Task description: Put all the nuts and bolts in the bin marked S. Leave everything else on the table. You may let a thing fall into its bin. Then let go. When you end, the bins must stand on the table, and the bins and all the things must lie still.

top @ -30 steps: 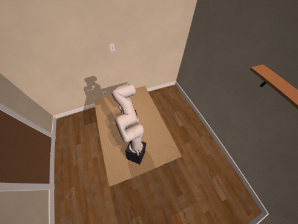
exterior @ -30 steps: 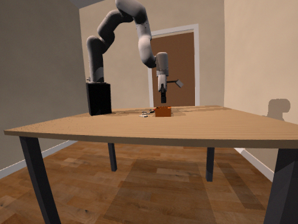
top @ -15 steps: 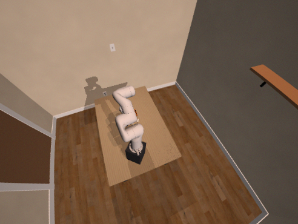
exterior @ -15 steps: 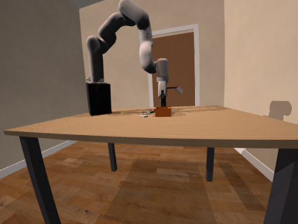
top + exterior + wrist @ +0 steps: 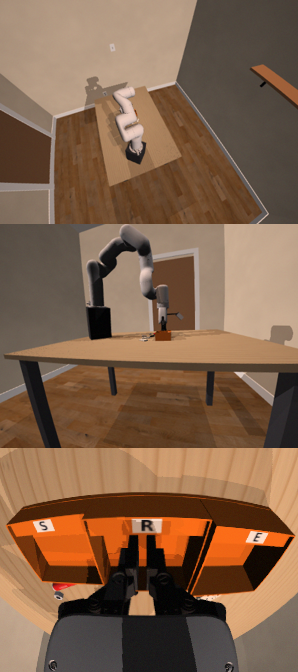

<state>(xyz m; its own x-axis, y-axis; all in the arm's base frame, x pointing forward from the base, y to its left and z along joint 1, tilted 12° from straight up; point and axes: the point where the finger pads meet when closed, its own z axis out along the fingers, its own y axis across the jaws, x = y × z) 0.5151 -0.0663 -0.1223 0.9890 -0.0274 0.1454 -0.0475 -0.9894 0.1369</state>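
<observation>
The orange bin is 10 mm below my hand. The rest, counted from my hand: grey metal bolt 150 mm behind, 50 mm to the left, 30 mm below; red cylinder 70 mm behind, 120 mm to the left, 30 mm below; dark cylinder 80 mm behind, 30 mm to the left, 30 mm below.
</observation>
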